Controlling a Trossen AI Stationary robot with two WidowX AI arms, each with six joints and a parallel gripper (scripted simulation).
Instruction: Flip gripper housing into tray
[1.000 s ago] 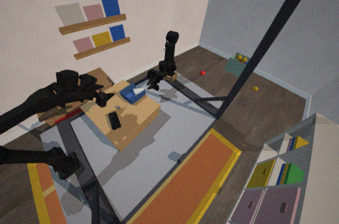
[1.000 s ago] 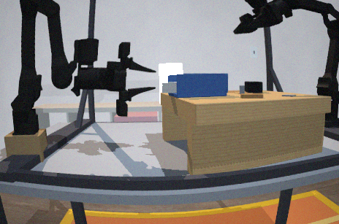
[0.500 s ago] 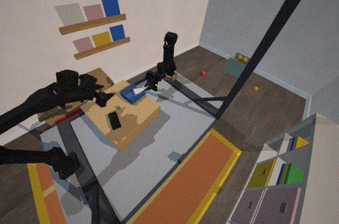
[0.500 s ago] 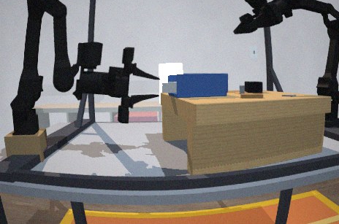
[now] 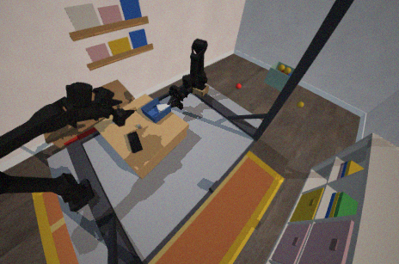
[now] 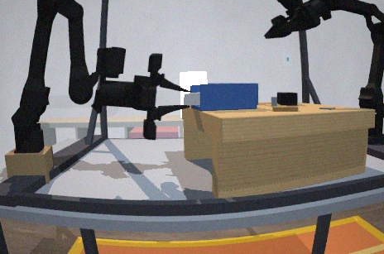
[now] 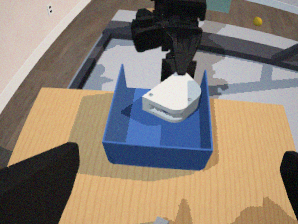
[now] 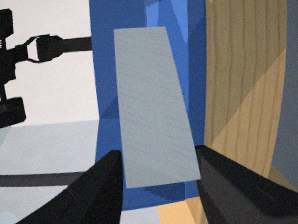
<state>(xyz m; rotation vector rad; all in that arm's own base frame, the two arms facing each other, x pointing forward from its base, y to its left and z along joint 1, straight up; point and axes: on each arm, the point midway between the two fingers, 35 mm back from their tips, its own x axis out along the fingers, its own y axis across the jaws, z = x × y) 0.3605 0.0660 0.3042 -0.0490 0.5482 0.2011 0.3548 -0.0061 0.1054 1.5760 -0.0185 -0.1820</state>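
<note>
Now: the blue tray 30 mm ahead of my right hand, 130 mm to the left of it and 10 mm below it. Also, from my right hand: wooden block: 30 mm ahead, 220 mm to the left, 80 mm below.
</note>
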